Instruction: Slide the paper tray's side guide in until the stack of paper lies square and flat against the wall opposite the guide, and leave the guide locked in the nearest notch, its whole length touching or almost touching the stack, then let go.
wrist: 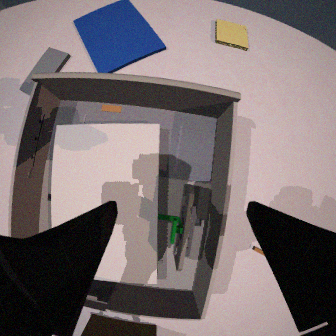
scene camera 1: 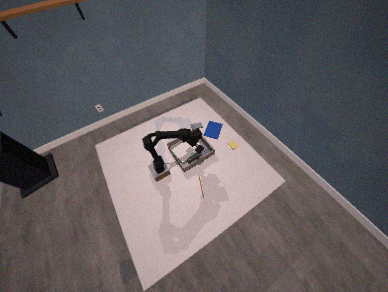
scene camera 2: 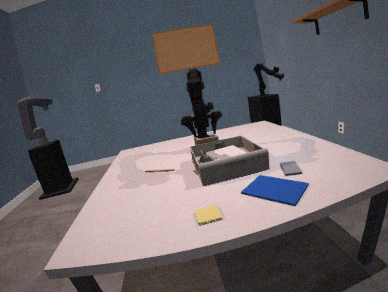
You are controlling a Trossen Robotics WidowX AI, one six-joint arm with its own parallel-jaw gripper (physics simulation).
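Frame: origin at the arm's base, x ahead, y left, z up, level; centimetres.
Seen in the pictures: gripper, fingertip midpoint: (wrist: 182,208) (scene camera 1: 196,146) (scene camera 2: 205,135); arm's base, origin of the base link: (scene camera 1: 159,169) (scene camera 2: 202,136).
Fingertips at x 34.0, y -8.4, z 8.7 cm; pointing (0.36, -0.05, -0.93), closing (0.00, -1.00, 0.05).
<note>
Pixels of each thing's middle, then the offset from my fingertips to it.
- grey paper tray, body centre: (wrist: 113,193) (scene camera 2: 225,155) (scene camera 1: 190,148) dx -0.4, dy +8.4, dz -12.2 cm
- white paper stack, body centre: (wrist: 102,203) (scene camera 2: 228,156) (scene camera 1: 187,149) dx -2.3, dy +10.8, dz -14.0 cm
- side guide, body centre: (wrist: 176,223) dx -4.8, dy -0.7, dz -12.7 cm
- blue folder, body centre: (wrist: 114,31) (scene camera 2: 275,188) (scene camera 1: 213,129) dx +34.2, dy +12.6, dz -16.6 cm
- grey block, body centre: (wrist: 43,71) (scene camera 2: 290,168) dx +24.6, dy +28.0, dz -16.5 cm
- yellow pad, body centre: (wrist: 231,33) (scene camera 2: 207,214) (scene camera 1: 233,145) dx +35.1, dy -14.2, dz -16.5 cm
- thin brown stick, body centre: (scene camera 2: 159,170) (scene camera 1: 201,186) dx -16.1, dy -23.6, dz -16.7 cm
The grey paper tray (scene camera 1: 201,161) (scene camera 2: 235,168) (wrist: 135,90) stands on the table. The white paper stack (scene camera 1: 180,150) (scene camera 2: 231,150) (wrist: 95,175) lies flat in it, its left edge close and nearly parallel to the left wall in the wrist view. The side guide (wrist: 187,235) is a dark upright plate right of the stack, with a green lever (wrist: 176,224) reaching toward the stack's right edge. A gap shows between plate and stack. My gripper (scene camera 2: 204,132) (wrist: 182,208) is open and empty above the tray, its fingertips on either side of the guide in the wrist view. Shadows blur the guide's foot.
A blue folder (scene camera 1: 213,130) (scene camera 2: 275,189) (wrist: 120,36), a grey block (scene camera 2: 290,168) (wrist: 47,67) and a yellow pad (scene camera 1: 233,145) (scene camera 2: 208,214) (wrist: 231,34) lie beyond the tray. A thin brown stick (scene camera 1: 201,187) (scene camera 2: 160,171) lies beside it.
</note>
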